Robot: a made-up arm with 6 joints.
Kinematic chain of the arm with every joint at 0, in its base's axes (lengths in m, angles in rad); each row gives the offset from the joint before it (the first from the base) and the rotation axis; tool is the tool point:
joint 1: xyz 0 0 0.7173 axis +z
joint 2: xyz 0.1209 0 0 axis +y
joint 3: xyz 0 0 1.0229 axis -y
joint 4: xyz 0 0 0.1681 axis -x
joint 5: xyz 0.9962 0 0 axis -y
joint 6: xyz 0.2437 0 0 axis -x
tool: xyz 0 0 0
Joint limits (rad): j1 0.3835..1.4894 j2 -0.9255..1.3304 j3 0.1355..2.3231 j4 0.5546..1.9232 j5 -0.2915..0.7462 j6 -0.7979..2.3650
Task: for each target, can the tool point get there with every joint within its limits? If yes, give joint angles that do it. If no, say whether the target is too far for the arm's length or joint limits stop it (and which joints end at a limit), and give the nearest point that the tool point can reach.
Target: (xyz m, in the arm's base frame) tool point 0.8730 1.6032 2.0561
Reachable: yes | joints 0.9916 1.1557 1.9099 1.6736 0.6512 0.9976
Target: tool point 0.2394 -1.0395 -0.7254
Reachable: no: joint limits stop it (at a limit: joint 1, joint 2, joint 3, joint 4, joint 5) | nearest point -0.2358 -1.8186 0.9000 | short by 1.864 m
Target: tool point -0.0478 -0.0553 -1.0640
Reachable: no: joint limits stop it (at a limit: joint 1, joint 2, joint 3, joint 4, joint 5) | nearest point 0.1723 1.6583 -0.1431 | short by 1.958 m
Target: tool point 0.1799 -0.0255 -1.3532
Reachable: no: joint limits stop it (at a limit: joint 1, joint 2, joint 3, joint 4, joint 5) | nearest point 1.5595 0.5894 -0.1431 | short by 1.935 m
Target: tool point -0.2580 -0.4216 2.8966
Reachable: yes | joints 1.0858 -0.3664 1.2693 1.5812 0.1305 1.9761
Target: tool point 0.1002 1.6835 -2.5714
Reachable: no: too far | nearest point 0.1723 1.6583 -0.1431 | short by 2.430 m
